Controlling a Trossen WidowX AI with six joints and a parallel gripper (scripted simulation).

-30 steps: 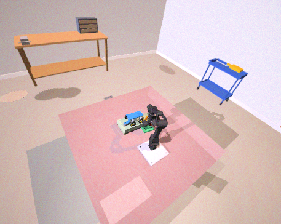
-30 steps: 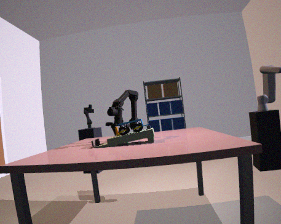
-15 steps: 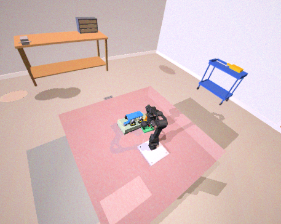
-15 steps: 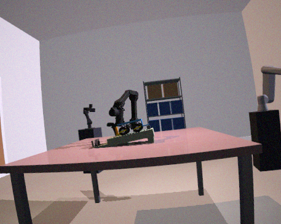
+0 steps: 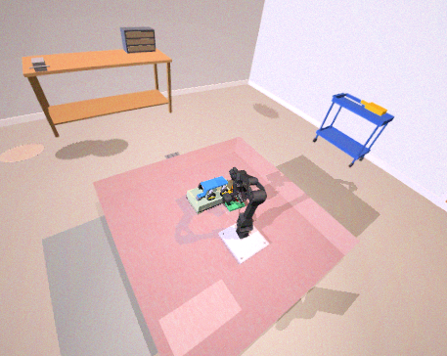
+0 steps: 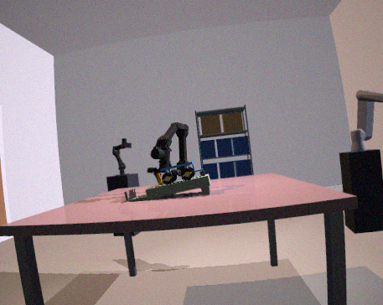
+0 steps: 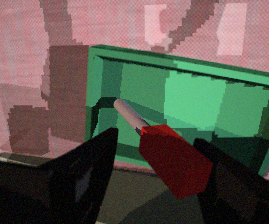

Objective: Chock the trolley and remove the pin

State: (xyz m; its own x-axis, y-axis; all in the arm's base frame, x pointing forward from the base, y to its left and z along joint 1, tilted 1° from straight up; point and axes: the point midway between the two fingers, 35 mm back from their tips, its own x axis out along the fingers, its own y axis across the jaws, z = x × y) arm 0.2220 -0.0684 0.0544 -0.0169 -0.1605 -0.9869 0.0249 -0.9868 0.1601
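Now: the stop pin right at my gripper tip. From my gripper tip the other things lie so: yellow chock: 7 cm ahead, 3 cm to the left, 4 cm above; then pale green ramp: 10 cm ahead, 13 cm to the left; then blue-topped trolley: 10 cm ahead, 14 cm to the left, 7 cm above.
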